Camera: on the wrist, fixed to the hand. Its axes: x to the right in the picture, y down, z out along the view.
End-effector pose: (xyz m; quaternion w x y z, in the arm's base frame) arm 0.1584 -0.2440 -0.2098 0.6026 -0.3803 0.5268 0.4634
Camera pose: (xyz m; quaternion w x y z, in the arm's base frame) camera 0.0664 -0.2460 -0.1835 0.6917 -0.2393 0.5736 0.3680
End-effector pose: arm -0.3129 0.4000 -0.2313 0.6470 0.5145 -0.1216 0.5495
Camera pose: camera -0.4068 0.3910 -0.2147 0.5340 0.6550 -0.0419 0.5330
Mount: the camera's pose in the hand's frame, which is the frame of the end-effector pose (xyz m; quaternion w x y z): -0.0277 0.0885 -0.0238 0.9804 0.1908 -0.0478 -0.0067
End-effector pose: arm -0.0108 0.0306 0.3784 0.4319 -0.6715 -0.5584 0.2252
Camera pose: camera 0.0494 -0.0037 0.3123 0.5264 -0.5615 -0.5297 0.3566
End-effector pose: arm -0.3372 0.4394 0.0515 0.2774 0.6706 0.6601 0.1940
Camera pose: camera -0.2848 0.4169 0.1284 0.1769 0.7153 0.6754 0.0303
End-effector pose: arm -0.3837 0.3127 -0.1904 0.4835 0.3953 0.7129 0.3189
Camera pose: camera -0.3774 0.3297 -0.0964 0.4348 0.4903 0.7394 0.1545
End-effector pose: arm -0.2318 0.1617 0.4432 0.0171 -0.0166 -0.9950 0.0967
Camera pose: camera -0.2006 0.2521 0.4486 0.0270 0.0017 0.9580 -0.2853
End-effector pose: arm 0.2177 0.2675 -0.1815 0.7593 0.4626 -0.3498 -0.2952
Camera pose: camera 0.2318 0.3359 -0.1160 0.6375 0.5867 -0.4325 -0.2499
